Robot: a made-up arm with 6 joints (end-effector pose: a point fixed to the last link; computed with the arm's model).
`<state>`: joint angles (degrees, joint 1 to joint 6).
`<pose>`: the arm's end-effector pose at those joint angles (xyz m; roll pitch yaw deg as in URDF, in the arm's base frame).
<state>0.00 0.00 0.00 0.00 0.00 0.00</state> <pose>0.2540 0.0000 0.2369 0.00 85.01 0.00</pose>
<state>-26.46 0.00 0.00 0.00 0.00 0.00</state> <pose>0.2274 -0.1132 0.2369 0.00 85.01 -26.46</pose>
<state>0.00 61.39 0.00 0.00 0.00 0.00</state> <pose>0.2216 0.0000 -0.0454 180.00 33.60 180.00</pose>
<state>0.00 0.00 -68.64 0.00 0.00 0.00</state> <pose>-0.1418 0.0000 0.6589 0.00 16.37 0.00</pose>
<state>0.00 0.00 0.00 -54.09 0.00 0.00</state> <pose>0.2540 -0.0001 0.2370 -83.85 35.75 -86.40</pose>
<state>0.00 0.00 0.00 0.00 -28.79 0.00</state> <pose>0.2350 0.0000 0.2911 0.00 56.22 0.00</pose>
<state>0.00 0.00 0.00 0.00 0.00 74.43</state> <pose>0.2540 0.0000 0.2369 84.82 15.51 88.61</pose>
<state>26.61 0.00 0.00 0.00 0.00 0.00</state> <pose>0.2271 0.1138 0.2369 0.00 85.01 26.61</pose>
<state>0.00 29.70 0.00 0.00 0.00 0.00</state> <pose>0.2770 0.0000 0.0961 180.00 65.29 180.00</pose>
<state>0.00 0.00 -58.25 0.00 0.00 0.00</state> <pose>-0.0533 0.0000 0.6306 0.00 26.76 0.00</pose>
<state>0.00 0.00 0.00 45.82 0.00 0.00</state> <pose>0.2540 0.0001 0.2369 83.06 43.97 85.17</pose>
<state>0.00 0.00 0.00 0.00 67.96 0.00</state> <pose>0.1914 0.0000 0.1241 180.00 27.03 180.00</pose>
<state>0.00 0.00 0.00 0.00 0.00 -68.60</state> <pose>0.2540 0.0000 0.2369 -84.64 21.31 -88.05</pose>
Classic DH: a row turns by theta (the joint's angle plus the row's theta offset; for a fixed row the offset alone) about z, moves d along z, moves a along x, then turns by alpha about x. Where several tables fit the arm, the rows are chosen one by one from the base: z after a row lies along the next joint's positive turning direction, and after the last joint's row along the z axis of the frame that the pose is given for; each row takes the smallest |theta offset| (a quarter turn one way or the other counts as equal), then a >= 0, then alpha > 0; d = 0 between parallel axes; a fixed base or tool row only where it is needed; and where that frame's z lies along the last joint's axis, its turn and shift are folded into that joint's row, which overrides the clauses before.
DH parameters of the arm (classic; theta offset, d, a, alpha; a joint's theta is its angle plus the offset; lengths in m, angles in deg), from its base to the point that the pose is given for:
joint 1: 0 0.123 0 -90
joint 2: 7.88 0 -0.2554 0
joint 3: 77.13 0 -0.0346 90
joint 4: 0 0.3965 0 -90
joint 5: 0 0 0.0001 90
joint 6: 0 0.1154 0 0

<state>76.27 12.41 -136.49 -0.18 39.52 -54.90</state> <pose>-0.1221 -0.5006 0.6130 -0.30 0.35 21.23</pose>
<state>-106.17 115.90 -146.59 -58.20 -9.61 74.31</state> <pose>-0.1321 -0.5140 0.6692 11.02 48.80 -80.94</pose>
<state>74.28 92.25 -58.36 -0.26 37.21 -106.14</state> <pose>0.1237 0.4383 0.1075 -157.01 -6.68 -0.77</pose>
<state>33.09 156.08 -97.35 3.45 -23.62 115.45</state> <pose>0.5105 0.3294 -0.1637 123.29 -23.79 106.66</pose>
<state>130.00 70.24 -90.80 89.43 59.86 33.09</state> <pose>-0.2969 0.1985 0.5992 77.75 -10.15 -75.65</pose>
